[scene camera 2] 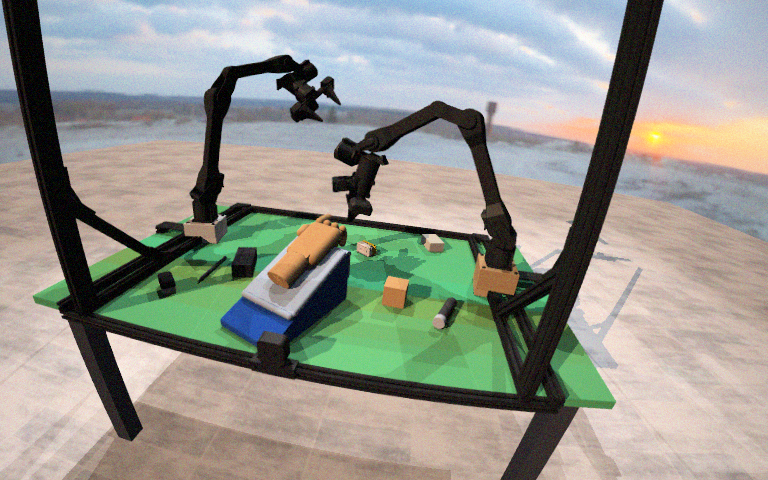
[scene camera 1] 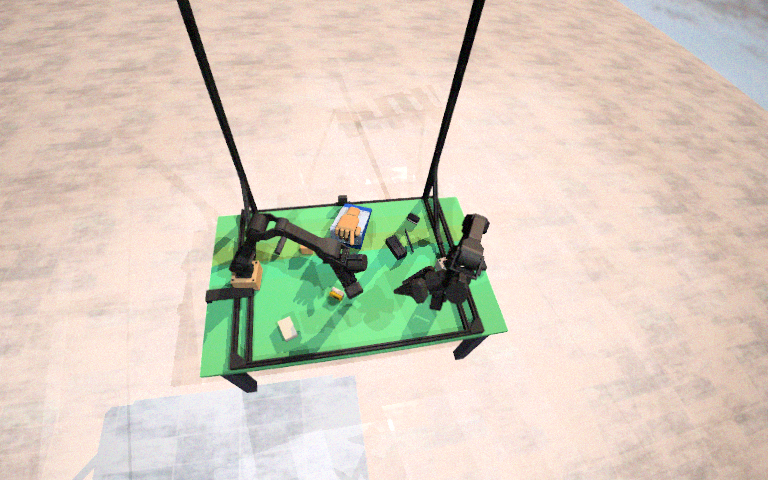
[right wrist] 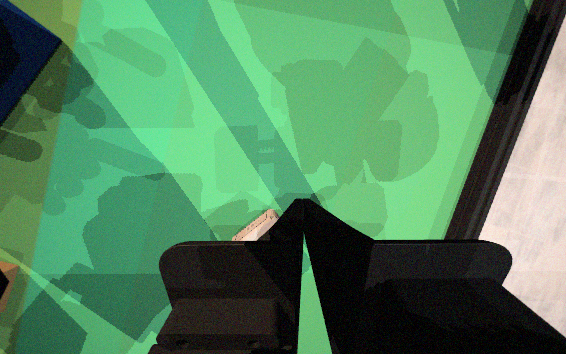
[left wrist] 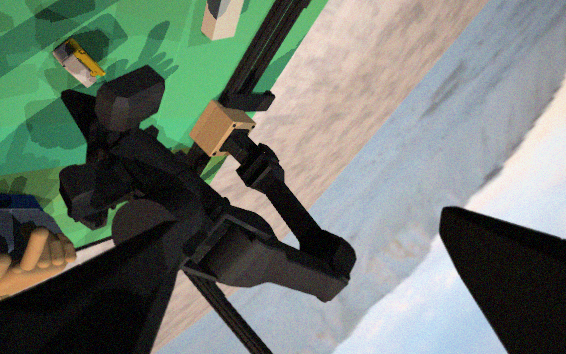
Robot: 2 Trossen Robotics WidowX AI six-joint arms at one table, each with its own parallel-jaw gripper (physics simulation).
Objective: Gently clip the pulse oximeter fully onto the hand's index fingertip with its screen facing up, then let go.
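Where they show: left gripper, fingertip midpoint: (scene camera 2: 331,112) (scene camera 1: 398,287) (left wrist: 311,227); right gripper, fingertip midpoint: (scene camera 2: 349,221) (scene camera 1: 351,286) (right wrist: 301,205) (left wrist: 64,92); left arm's base at its link origin: (scene camera 2: 205,219); right arm's base at its link origin: (scene camera 2: 498,263) (scene camera 1: 244,271) (left wrist: 234,139).
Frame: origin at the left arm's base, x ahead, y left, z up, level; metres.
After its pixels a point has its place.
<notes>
The pulse oximeter (scene camera 1: 336,293) @(x 0.513, y -0.056, z -0.026 m) (scene camera 2: 366,247) @(x 0.509, y -0.083, z -0.030 m) (left wrist: 79,61) @(x 0.500, y -0.046, z -0.027 m), white with a yellow half, lies on its side on the green table. In the right wrist view part of the oximeter (right wrist: 255,229) @(x 0.494, y -0.067, z -0.029 m) shows behind a finger. My right gripper (scene camera 2: 352,217) @(x 0.453, y -0.040, z 0.033 m) (left wrist: 64,92) @(x 0.453, y -0.040, z 0.033 m) (right wrist: 301,205) @(x 0.453, y -0.040, z 0.033 m) is shut with its tips together, empty, above the table near the oximeter. My left gripper (scene camera 1: 416,300) (scene camera 2: 330,112) @(x 0.376, y 0.154, z 0.339 m) is open and empty, high up. The tan hand (scene camera 1: 351,217) @(x 0.351, y -0.337, z 0.075 m) (scene camera 2: 317,240) @(x 0.384, y -0.326, z 0.086 m) (left wrist: 37,255) @(x 0.389, y -0.220, z 0.106 m) rests on a blue and grey wedge (scene camera 1: 368,211) @(x 0.232, y -0.424, z -0.030 m) (scene camera 2: 243,324) @(x 0.257, y -0.463, z -0.035 m). No oximeter is on its fingers.
A cream block (scene camera 1: 287,328) @(x 0.736, y 0.020, z -0.029 m) (scene camera 2: 434,243) @(x 0.732, y -0.024, z -0.030 m) (left wrist: 220,25) @(x 0.725, y 0.001, z -0.029 m) lies beyond the oximeter in scene camera 2. An orange cube (scene camera 2: 395,292) @(x 0.559, y -0.349, z -0.019 m) and a dark cylinder (scene camera 2: 446,311) @(x 0.666, y -0.399, z -0.034 m) lie right of the wedge there. A black box (scene camera 2: 244,262) @(x 0.193, y -0.230, z -0.025 m), a pen (scene camera 2: 212,269) @(x 0.106, y -0.226, z -0.052 m) and a small black object (scene camera 2: 165,284) @(x 0.044, y -0.346, z -0.032 m) lie left.
</notes>
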